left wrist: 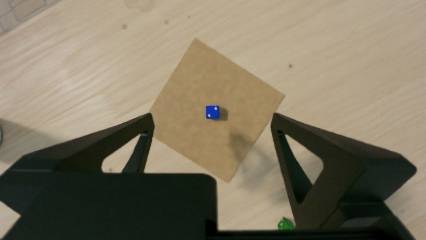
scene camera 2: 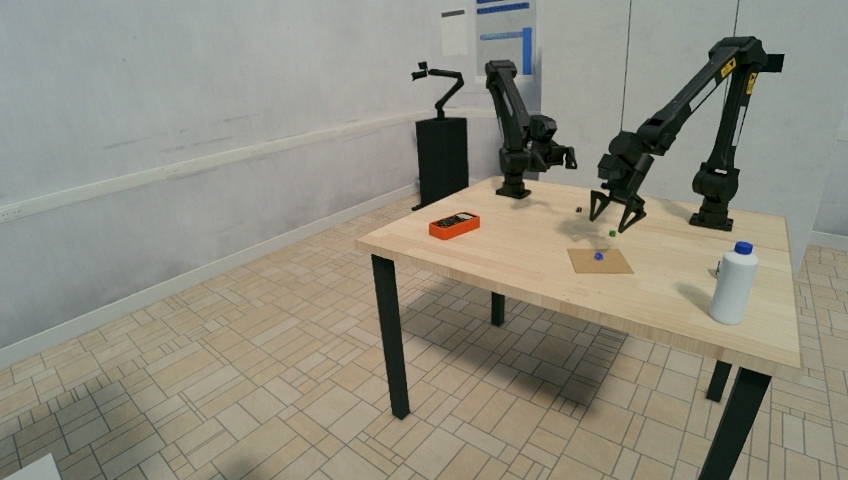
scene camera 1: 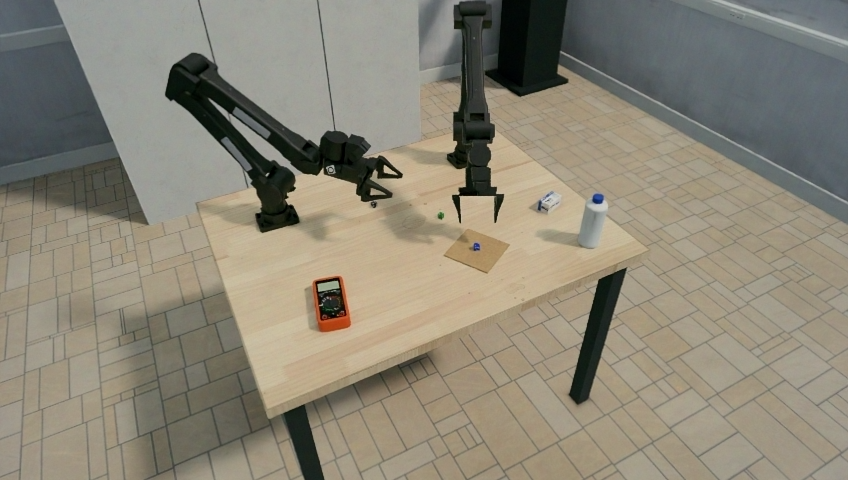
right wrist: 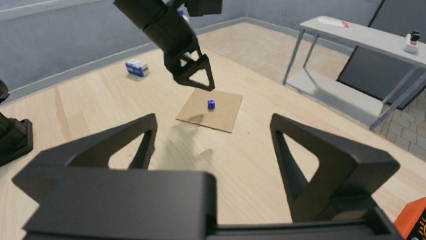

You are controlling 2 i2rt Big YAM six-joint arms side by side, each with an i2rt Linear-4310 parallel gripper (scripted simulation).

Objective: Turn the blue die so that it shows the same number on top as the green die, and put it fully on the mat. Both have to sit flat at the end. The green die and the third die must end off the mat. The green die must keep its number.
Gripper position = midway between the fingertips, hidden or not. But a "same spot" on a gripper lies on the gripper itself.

Labels:
my right gripper: scene camera 2; scene camera 1 397,185; right wrist; not seen in the left wrist view (out of frame)
brown mat: left wrist 203,77; scene camera 2; scene camera 1 491,249; right wrist
same spot on brown mat: (scene camera 2: pixel 583 259) = (right wrist: pixel 225 109)
same spot on my right gripper: (scene camera 2: pixel 554 150) = (right wrist: pixel 190 170)

